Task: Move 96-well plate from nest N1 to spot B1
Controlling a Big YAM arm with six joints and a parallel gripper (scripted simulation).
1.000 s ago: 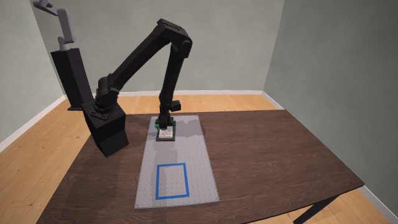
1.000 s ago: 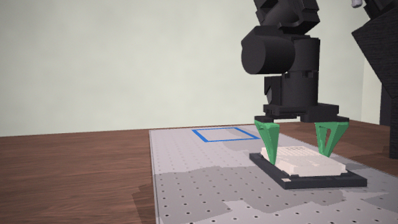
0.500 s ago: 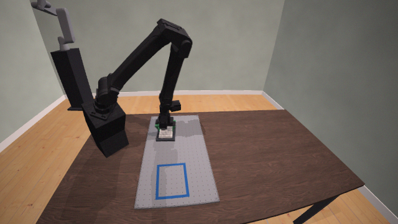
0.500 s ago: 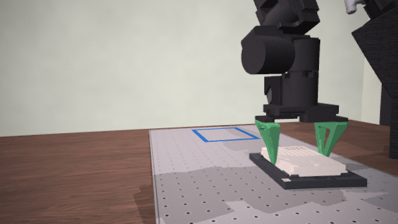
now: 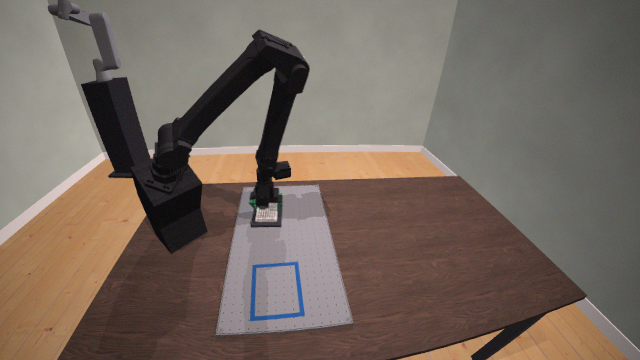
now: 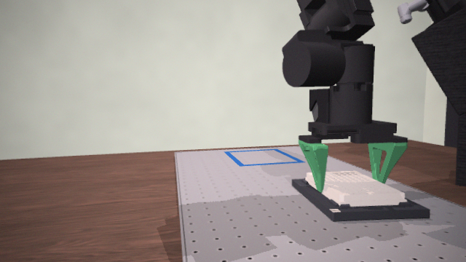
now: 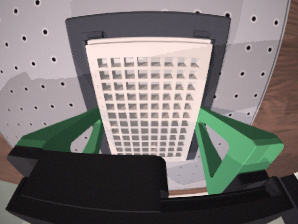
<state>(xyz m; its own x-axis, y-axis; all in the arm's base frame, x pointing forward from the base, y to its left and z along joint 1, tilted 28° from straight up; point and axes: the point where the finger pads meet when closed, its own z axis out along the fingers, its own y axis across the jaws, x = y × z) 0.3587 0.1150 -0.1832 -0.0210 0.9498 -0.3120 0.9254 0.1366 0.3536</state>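
Right now my hand is 2 cm above the dark plate nest. From my hand the other things lie so: white 96-well plate right at my hand.
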